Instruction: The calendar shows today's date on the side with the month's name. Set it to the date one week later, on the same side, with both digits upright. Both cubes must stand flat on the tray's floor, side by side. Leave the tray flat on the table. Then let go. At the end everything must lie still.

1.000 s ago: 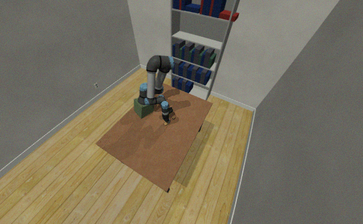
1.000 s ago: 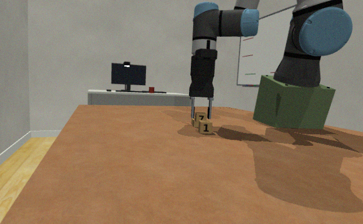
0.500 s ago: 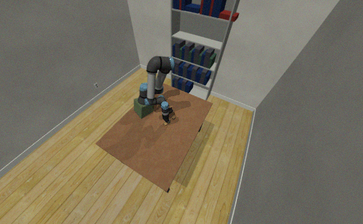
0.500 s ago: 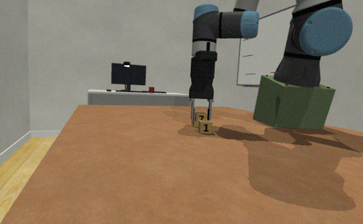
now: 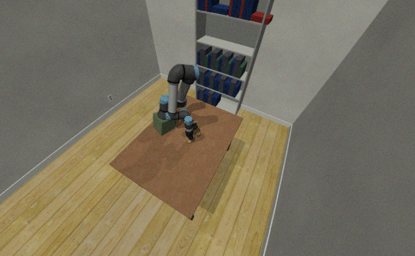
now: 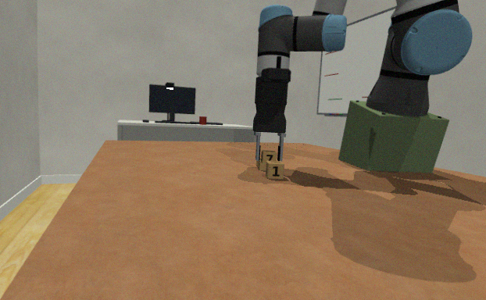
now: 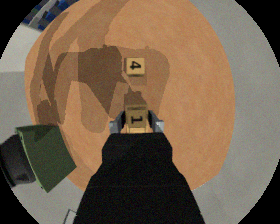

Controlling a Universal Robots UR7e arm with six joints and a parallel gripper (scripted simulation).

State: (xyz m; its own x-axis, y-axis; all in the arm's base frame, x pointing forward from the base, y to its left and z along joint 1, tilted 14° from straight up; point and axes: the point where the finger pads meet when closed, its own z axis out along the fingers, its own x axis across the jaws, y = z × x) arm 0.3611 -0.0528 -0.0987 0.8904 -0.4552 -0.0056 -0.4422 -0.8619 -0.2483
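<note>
Now: hand 3 cm above the wooden tray, 2 cm to the left of it and 1 cm past it.
</note>
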